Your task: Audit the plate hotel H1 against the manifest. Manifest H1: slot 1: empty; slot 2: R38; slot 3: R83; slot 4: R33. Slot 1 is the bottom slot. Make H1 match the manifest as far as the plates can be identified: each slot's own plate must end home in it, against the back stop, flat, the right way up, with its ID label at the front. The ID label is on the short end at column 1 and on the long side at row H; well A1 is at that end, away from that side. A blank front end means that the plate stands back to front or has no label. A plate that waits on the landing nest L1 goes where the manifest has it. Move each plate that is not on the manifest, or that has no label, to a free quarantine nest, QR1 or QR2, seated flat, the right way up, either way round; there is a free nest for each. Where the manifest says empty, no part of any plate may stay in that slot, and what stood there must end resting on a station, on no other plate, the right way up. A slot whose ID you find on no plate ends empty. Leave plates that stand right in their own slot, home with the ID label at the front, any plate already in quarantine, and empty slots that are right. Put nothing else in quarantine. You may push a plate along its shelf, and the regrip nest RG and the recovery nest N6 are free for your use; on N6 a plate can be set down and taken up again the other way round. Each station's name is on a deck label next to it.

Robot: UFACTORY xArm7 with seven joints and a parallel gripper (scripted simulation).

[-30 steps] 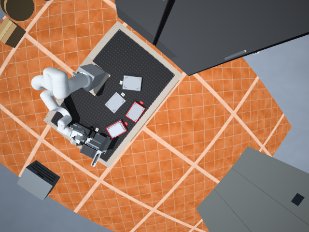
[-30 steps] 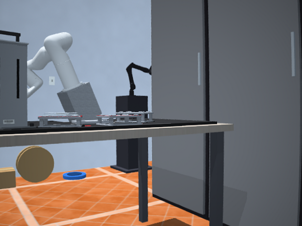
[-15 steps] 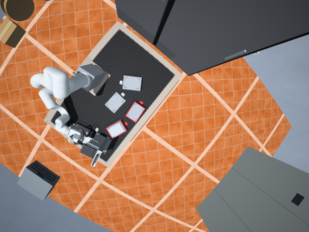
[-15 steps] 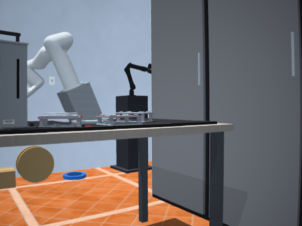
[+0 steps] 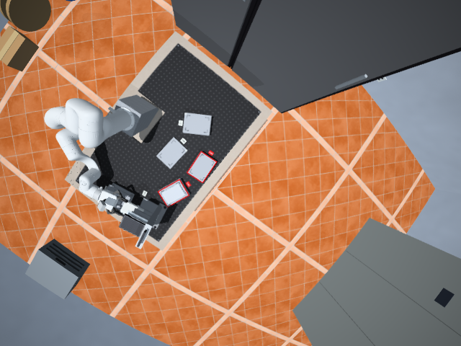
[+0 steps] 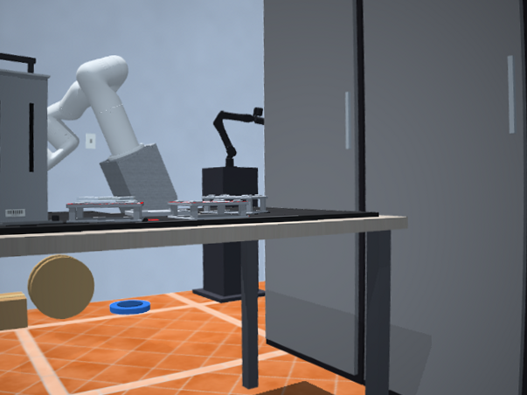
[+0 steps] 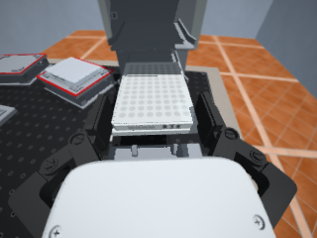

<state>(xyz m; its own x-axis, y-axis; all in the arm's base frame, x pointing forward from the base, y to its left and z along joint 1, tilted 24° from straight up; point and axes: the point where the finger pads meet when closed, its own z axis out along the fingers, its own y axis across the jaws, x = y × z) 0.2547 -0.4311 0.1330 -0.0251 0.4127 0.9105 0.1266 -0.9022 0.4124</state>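
My gripper is now 5 cm short of the white well plate, 1 cm to the right of it and 2 cm above it. The rest, counted from my hand: RG label (18 cm behind, 2 cm to the right, 13 cm below); then plate labelled R83 (11 cm ahead, 1 cm to the left, 9 cm above); then black well plate (11 cm ahead, 1 cm to the left, 14 cm above).
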